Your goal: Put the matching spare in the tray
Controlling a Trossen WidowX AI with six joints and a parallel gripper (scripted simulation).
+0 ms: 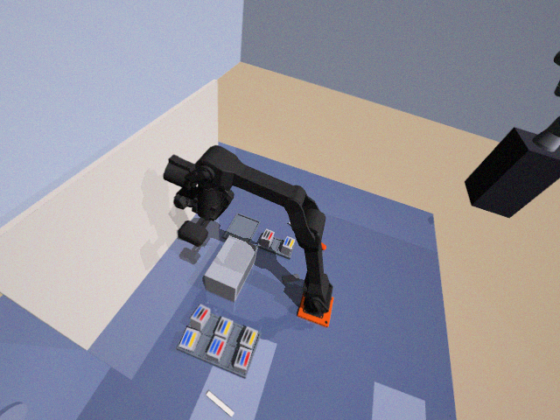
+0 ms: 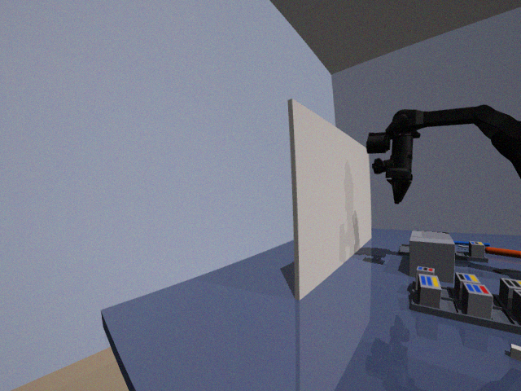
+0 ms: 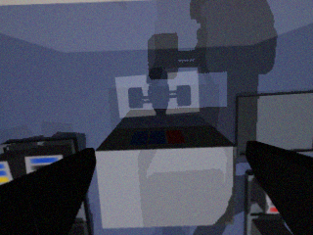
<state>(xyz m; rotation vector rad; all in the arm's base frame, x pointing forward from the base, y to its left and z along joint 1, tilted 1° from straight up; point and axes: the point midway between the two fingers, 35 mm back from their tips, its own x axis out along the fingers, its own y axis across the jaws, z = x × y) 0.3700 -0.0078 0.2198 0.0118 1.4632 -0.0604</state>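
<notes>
The grey spare block is 230 mm to the left of my gripper tip, 160 mm below it and 140 mm behind it. From my gripper tip the other things lie so: grey unit (150 mm below, 80 mm behind, 10 mm to the left); flat grey tray (190 mm below, 180 mm to the right, 50 mm behind); tall wall panel (160 mm ahead, 30 mm above, 10 mm to the right).
</notes>
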